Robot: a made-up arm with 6 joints.
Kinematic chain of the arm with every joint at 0, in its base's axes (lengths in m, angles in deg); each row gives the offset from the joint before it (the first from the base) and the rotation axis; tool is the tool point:
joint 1: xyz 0 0 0.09 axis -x
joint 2: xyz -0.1 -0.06 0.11 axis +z
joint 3: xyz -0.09 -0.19 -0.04 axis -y
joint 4: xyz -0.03 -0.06 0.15 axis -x
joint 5: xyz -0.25 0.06 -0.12 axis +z
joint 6: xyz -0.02 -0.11 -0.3 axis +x
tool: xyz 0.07 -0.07 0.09
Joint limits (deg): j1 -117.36..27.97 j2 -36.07..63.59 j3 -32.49..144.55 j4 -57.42..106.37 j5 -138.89..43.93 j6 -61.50..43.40
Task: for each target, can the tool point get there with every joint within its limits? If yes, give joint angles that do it. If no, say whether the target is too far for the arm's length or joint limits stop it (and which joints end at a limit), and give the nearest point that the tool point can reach.
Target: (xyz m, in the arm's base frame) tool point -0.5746 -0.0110 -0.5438
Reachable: yes | joints -105.60 -7.36 -17.41 46.91 -27.75 15.49
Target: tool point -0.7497 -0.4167 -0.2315
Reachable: yes | joints -76.75 -25.87 -4.15 84.73 -39.20 5.88
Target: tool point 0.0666 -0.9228 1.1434
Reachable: no: too far | nearest point 0.0142 -0.6464 0.8260 | short by 0.424 m
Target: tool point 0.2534 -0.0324 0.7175
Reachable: no: joint limits stop it (at a limit: joint 1, joint 2, joint 3, joint 4) | nearest point 0.3279 -0.1075 0.7256 | short by 0.106 m
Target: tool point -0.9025 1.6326 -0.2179
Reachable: no: too far | nearest point -0.5287 0.6929 -0.1986 | short by 1.011 m
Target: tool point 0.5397 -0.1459 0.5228
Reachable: no: joint limits stop it (at a limit: joint 1, joint 2, joint 3, joint 5, joint 6) | nearest point 0.4643 -0.1664 0.5618 | short by 0.087 m
